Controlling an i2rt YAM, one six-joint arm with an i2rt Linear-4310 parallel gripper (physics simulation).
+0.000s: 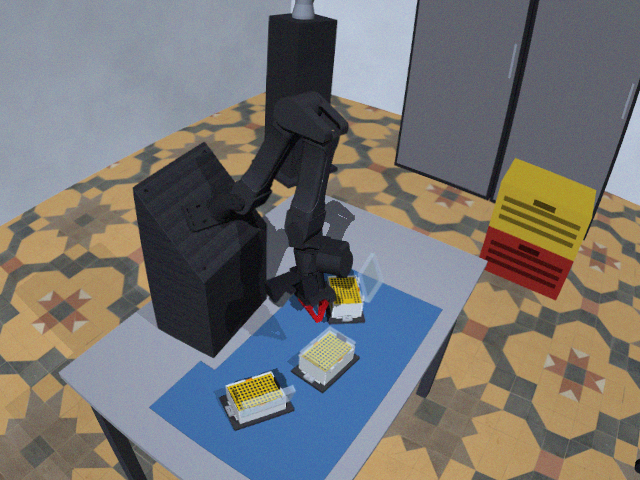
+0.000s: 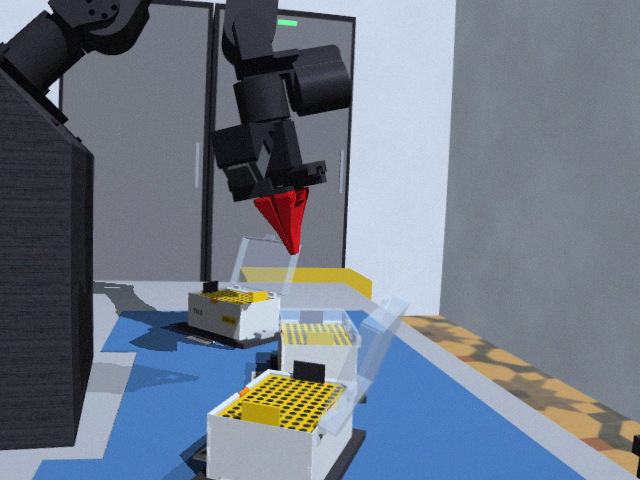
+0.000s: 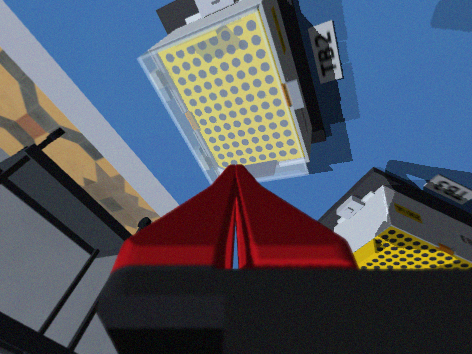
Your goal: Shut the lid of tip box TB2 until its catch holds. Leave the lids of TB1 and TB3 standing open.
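Places are measured from the arm's base along level axes (x right, y back, z down), in millimetres.
Pixels of known places: gripper, fingertip midpoint: (image 1: 318, 321) (image 2: 294, 254) (image 3: 235, 176); arm's base at its link origin: (image 1: 216, 210) (image 2: 14, 78).
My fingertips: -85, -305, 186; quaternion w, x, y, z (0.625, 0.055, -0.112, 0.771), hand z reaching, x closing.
Ahead of a thing's pixels: the offset from my fingertips to its middle, as dx, dy, dz. "pt": to the spot under its first point. Level surfaces: height alone.
The lid {pt -5, -39, +79} (image 1: 328, 351) (image 2: 292, 317) (image 3: 172, 105) of TB2 lies down over its white box {pt +43, -42, +113} (image 1: 313, 369) (image 2: 317, 356) (image 3: 290, 65), the middle one; whether its catch holds cannot be told. The clear lid {pt -269, +72, +48} (image 1: 373, 277) (image 2: 263, 263) of TB3 stands open above its box {pt -175, +70, +125} (image 1: 346, 311) (image 2: 211, 317) (image 3: 370, 220). The clear lid (image 2: 379, 341) of TB1 stands tilted open at its box (image 1: 263, 411) (image 2: 258, 446). My red-fingered gripper (image 1: 318, 320) (image 2: 294, 253) (image 3: 235, 176) is shut and empty, above the level of the boxes and apart from TB2.
The boxes stand on dark bases on a blue mat {dz +156} (image 1: 403, 330) (image 2: 439, 413) on the grey table {dz +159} (image 1: 113, 356). The arm's black pedestal (image 1: 178, 289) (image 2: 38, 310) rises beside the mat. Yellow and red crates (image 1: 537, 227) stand on the floor beyond the table.
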